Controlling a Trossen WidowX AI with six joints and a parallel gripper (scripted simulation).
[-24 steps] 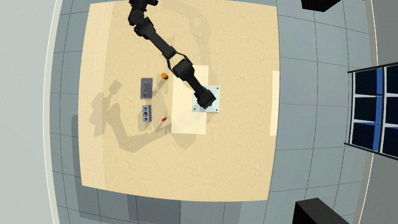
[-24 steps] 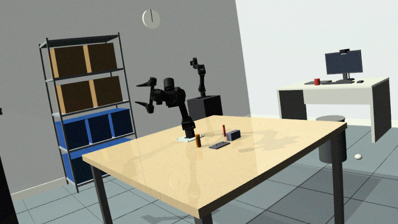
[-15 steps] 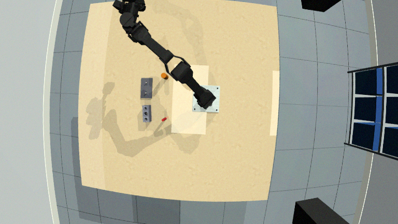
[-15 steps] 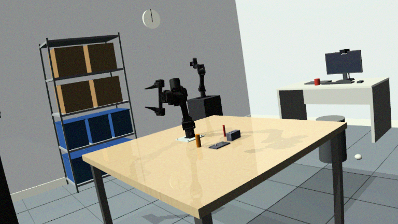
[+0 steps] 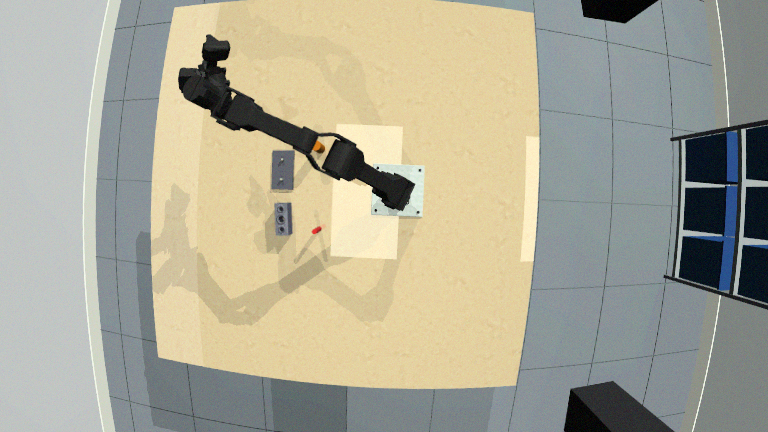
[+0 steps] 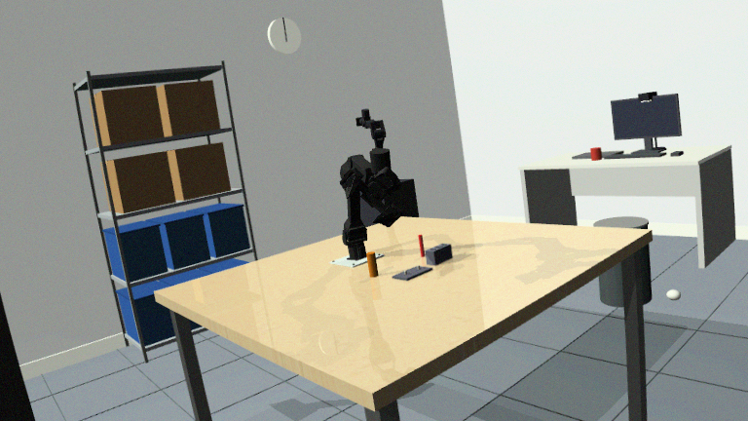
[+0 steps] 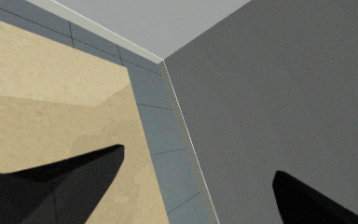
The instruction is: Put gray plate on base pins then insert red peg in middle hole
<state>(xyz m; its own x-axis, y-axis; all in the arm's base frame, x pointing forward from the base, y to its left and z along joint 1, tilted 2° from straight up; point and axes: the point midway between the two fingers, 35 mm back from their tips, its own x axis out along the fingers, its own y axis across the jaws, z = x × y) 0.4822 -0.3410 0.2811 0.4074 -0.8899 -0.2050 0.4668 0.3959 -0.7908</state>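
Now: the gray plate 150 mm behind my gripper tip, 450 mm to the left of it and 250 mm below it. Round my gripper tip: red peg (250 mm behind, 480 mm to the left, 240 mm below); then orange cylinder (260 mm behind, 240 mm to the left, 240 mm below); then dark gray base (140 mm behind, 300 mm to the left, 270 mm below).
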